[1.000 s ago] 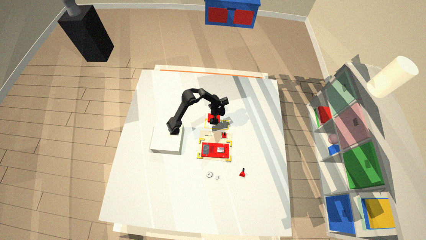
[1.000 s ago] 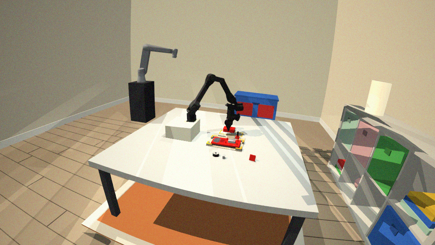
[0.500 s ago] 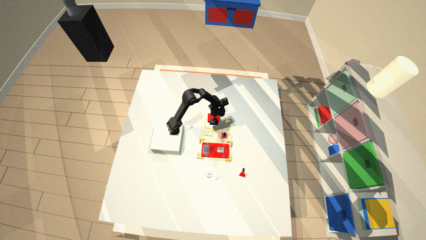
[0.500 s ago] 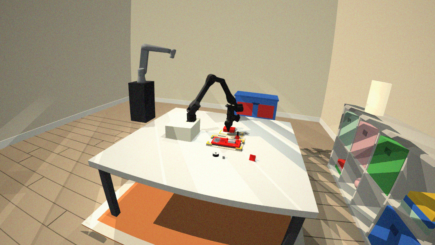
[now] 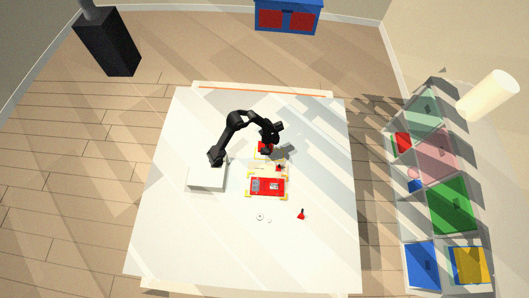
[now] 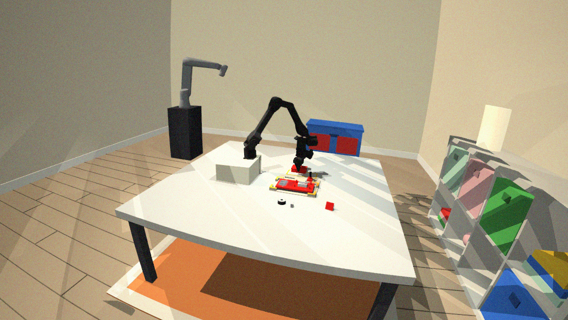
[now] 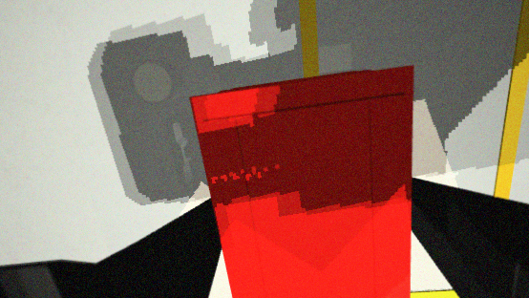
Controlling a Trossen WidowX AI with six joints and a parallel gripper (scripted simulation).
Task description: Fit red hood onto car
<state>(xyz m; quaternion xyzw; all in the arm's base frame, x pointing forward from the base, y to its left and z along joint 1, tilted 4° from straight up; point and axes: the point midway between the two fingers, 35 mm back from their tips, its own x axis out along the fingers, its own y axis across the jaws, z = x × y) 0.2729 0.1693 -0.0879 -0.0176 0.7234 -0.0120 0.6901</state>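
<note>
The grey engine block lies 260 mm to the right of my gripper tip, 60 mm ahead of it and 10 mm above it. Round my gripper tip: red hood 10 mm above.
</note>
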